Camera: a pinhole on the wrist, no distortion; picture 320 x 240 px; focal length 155.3 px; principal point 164.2 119.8 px. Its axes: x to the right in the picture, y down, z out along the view. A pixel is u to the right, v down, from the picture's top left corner.
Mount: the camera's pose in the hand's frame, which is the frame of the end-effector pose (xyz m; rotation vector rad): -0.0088 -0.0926 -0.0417 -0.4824 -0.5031 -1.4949
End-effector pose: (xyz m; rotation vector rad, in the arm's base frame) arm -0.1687 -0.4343 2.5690 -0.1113 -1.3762 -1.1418
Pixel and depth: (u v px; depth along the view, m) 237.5 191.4 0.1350
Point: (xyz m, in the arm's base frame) -0.2965 -0.4258 2.6056
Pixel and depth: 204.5 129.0 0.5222
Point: -0.4219 -0.0867 2.7647
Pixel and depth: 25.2 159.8 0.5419
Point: 0.1519 -0.1151 3.0239
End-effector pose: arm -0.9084 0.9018 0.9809 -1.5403 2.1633 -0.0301
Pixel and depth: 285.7 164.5 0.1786
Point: -0.7584 0.8756 0.8304
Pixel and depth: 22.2 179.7 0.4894
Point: -1.4109 0.9826 0.6783
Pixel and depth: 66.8 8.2 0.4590
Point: -1.1158 1.4033 0.8551
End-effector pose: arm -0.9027 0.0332 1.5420 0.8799 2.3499 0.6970
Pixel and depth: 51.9 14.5 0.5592
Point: -0.2967 0.1593 1.8835
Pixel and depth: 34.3 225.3 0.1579
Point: -0.9109 0.1732 1.5763
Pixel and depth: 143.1 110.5 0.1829
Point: -0.8150 0.0649 1.5045
